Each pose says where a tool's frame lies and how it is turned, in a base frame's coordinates. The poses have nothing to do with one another.
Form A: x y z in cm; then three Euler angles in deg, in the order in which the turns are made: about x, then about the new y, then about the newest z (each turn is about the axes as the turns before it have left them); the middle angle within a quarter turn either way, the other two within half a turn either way.
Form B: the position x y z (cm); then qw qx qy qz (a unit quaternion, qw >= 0). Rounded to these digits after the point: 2 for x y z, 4 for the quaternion.
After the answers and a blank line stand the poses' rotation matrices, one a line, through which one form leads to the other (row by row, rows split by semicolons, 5 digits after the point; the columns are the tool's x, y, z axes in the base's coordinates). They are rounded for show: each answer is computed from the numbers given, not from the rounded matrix.
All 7 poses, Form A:
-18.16 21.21 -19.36 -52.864 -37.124 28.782
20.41 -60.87 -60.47 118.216 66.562 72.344
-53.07 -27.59 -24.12 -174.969 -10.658 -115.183
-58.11 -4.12 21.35 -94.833 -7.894 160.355
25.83 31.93 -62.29 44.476 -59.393 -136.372
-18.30 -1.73 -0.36 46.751 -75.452 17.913
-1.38 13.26 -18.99 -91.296 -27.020 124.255
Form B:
-18.16 21.21 -19.36 0.7870 -0.4796 -0.1712 0.3482
20.41 -60.87 -60.47 0.0686 0.7454 -0.1960 0.6335
-53.07 -27.59 -24.12 0.1018 -0.5297 -0.8420 0.0128
-58.11 -4.12 21.35 0.0652 -0.1712 0.7158 0.6738
25.83 31.93 -62.29 0.1247 0.5479 0.1348 -0.8161
-18.30 -1.73 -0.36 0.7550 0.2225 -0.6037 -0.1268
-1.38 13.26 -18.99 0.1701 -0.4694 0.5383 0.6790

0.69883 -0.38390 -0.60354; 0.71238 0.29746 0.63564; -0.06449 -0.87415 0.48136
0.12064 -0.37902 0.91749; -0.20532 -0.91378 -0.35049; 0.97123 -0.14609 -0.18806
-0.41817 0.88934 -0.18495; 0.89457 0.43855 0.08618; 0.15775 -0.12941 -0.97896
-0.93287 -0.33301 -0.13734; -0.15721 0.03334 0.98700; -0.32410 0.94234 -0.08345
-0.36854 0.35130 -0.86068; -0.05585 -0.93254 -0.35671; -0.92793 -0.08339 0.36330
0.23901 -0.07726 -0.96794; -0.46011 0.86880 -0.18296; 0.85508 0.48909 0.17211
-0.50144 -0.73632 -0.45430; -0.27434 -0.36267 0.89062; -0.82055 0.57123 -0.02015

